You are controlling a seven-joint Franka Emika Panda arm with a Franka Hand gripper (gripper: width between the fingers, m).
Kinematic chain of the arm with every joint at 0, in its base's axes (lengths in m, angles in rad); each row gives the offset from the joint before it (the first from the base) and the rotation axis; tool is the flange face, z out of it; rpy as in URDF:
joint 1: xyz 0 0 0.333 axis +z
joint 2: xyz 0 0 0 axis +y
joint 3: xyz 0 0 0.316 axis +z
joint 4: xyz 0.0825 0 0 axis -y
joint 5: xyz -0.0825 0 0.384 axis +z
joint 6: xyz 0 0 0 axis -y
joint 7: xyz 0.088 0 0 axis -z
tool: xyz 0 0 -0.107 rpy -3.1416 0 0
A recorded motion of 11 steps. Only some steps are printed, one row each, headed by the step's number.
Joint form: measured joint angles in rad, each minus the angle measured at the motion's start. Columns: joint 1, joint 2, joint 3, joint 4, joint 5, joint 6, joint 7.
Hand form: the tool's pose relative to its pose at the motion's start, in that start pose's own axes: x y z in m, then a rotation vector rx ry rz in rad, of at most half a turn. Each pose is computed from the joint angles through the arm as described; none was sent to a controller.
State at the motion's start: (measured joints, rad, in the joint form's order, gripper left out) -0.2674 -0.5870 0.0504 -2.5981 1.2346 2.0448 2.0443
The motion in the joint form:
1: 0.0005 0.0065 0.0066 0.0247 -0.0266 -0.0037 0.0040
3: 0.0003 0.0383 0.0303 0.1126 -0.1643 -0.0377 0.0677
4: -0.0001 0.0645 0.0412 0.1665 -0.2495 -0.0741 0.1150
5: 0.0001 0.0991 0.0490 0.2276 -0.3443 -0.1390 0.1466
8: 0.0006 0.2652 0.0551 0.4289 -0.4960 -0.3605 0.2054
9: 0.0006 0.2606 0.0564 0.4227 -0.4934 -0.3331 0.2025
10: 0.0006 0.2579 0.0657 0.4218 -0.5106 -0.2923 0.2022
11: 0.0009 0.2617 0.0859 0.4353 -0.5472 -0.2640 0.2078
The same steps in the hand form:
1: -0.0083 0.0043 -0.0003 0.0080 0.0187 -0.0272
3: -0.0326 0.0172 0.0018 0.0438 0.1305 -0.0833
4: -0.0448 0.0229 0.0043 0.0604 0.2072 -0.0983
5: -0.0550 0.0275 0.0080 0.0636 0.3072 -0.1237
8: -0.0839 0.0206 0.0250 -0.0095 0.5423 -0.1127
9: -0.0852 0.0195 0.0244 0.0076 0.5241 -0.1199
10: -0.0885 0.0192 0.0252 0.0457 0.5150 -0.1413
11: -0.0940 0.0228 0.0294 0.0861 0.5304 -0.1751

